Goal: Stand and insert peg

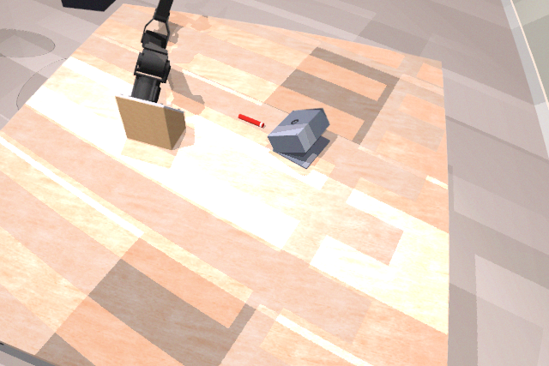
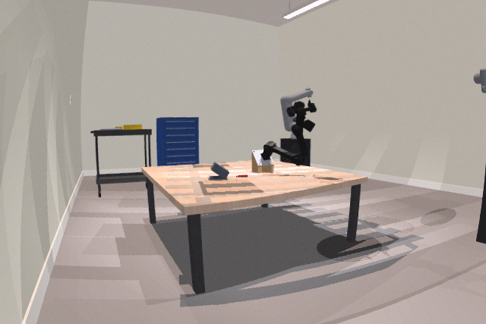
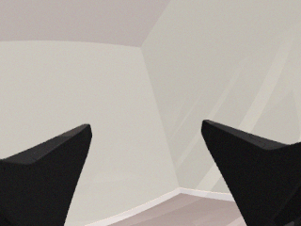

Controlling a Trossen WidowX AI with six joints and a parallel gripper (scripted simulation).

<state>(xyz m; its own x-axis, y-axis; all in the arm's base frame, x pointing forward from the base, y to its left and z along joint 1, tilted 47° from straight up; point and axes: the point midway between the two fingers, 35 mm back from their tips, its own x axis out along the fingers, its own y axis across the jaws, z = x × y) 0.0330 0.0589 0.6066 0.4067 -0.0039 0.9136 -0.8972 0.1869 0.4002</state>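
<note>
My gripper tip is 210 mm short of the red peg, 400 mm to the left of it and 490 mm above it. The rest, counted from my gripper tip: grey sloped panel: 340 mm ahead, 440 mm to the right, 450 mm below.
</note>
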